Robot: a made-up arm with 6 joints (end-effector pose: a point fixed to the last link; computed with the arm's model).
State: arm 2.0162 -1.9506 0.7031 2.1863 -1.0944 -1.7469
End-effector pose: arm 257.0 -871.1 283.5 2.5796 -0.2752 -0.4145
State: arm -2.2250 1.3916 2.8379 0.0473 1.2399 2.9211
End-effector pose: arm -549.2 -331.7 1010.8 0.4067 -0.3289 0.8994
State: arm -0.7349 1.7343 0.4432 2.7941 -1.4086 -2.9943
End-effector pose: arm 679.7 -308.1 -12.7 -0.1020 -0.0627 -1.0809
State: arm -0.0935 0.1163 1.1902 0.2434 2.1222 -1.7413
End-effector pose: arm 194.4 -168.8 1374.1 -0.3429 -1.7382 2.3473
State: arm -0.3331 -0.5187 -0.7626 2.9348 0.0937 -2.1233
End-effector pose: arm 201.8 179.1 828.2 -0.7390 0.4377 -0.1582
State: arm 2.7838 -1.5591 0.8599 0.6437 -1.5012 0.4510
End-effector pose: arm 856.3 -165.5 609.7 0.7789 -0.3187 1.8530
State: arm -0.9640 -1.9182 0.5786 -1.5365 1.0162 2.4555
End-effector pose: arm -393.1 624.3 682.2 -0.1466 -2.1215 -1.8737
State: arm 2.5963 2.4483 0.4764 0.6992 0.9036 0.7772
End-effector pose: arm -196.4 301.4 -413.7 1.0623 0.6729 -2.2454
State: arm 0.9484 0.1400 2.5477 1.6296 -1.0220 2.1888
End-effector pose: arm -261.8 -279.7 1090.0 -1.3190 0.4545 -1.1175
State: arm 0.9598 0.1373 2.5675 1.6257 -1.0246 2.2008
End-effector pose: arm -260.1 -286.1 1079.9 -1.3069 0.4492 -1.1054
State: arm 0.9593 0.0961 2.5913 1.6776 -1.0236 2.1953
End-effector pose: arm -285.4 -302.3 1051.5 -1.2291 0.5034 -1.1097
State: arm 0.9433 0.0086 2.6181 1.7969 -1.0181 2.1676
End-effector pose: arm -341.0 -324.4 1000.2 -1.0705 0.6251 -1.1237
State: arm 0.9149 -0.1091 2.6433 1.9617 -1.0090 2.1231
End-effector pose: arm -412.9 -340.2 934.6 -0.8568 0.7832 -1.1292
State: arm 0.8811 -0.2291 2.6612 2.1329 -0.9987 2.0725
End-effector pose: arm -482.0 -343.8 871.1 -0.6387 0.9345 -1.1181
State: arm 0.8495 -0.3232 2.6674 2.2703 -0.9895 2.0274
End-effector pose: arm -534.3 -338.6 825.5 -0.4692 1.0471 -1.1025
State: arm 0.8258 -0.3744 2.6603 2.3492 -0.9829 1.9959
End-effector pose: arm -564.7 -331.2 805.9 -0.3789 1.1096 -1.1018
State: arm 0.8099 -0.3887 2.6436 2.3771 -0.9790 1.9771
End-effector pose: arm -577.9 -324.4 807.5 -0.3550 1.1334 -1.1200
